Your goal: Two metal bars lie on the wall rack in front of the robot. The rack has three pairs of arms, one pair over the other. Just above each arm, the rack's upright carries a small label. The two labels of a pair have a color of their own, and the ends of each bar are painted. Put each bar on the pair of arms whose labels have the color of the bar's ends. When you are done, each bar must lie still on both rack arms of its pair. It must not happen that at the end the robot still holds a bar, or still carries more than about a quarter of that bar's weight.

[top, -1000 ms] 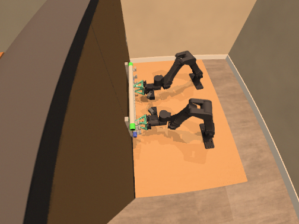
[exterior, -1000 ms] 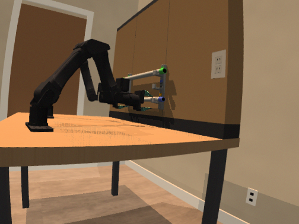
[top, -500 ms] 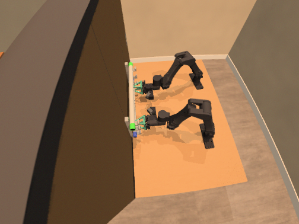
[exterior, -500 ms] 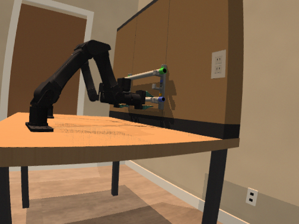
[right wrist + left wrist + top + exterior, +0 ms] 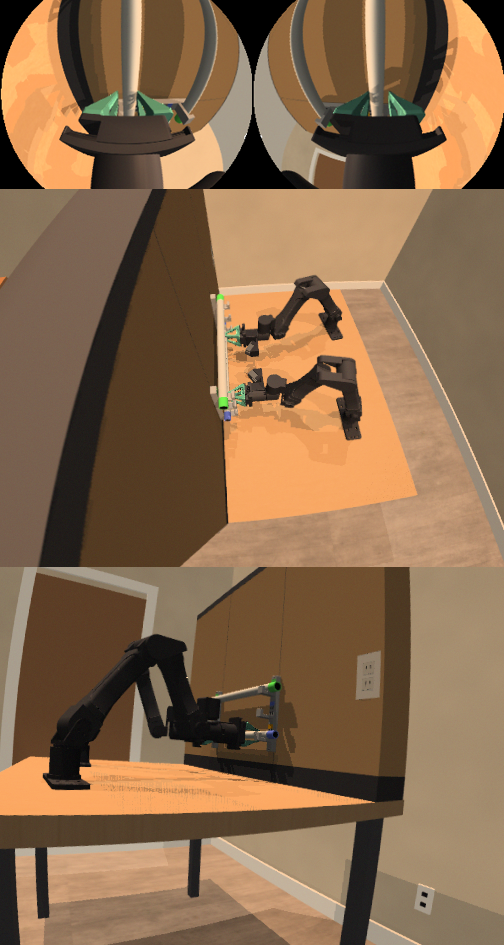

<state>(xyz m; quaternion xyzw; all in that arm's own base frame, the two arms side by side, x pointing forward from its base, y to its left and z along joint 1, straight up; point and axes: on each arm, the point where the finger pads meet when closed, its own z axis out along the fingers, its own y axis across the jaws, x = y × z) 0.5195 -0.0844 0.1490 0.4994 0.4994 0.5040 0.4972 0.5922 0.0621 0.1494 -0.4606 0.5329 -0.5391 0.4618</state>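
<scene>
My left hand is 140 mm to the left of the blue-ended bar and 20 mm short of it. Also, from my left hand: wall socket (690 mm to the right, 150 mm above, 110 mm ahead); brown wall panel (280 mm above, 140 mm to the right, 120 mm ahead); green-ended bar (160 mm above, 140 mm to the right, 20 mm ahead).
My right hand is 150 mm to the right of the blue-ended bar and 10 mm past it. From my right hand the other things lie so: wall socket: 400 mm to the right, 150 mm above, 80 mm ahead; brown wall panel: 280 mm above, 160 mm to the left, 80 mm ahead; green-ended bar: 160 mm to the left, 160 mm above, 10 mm behind.
</scene>
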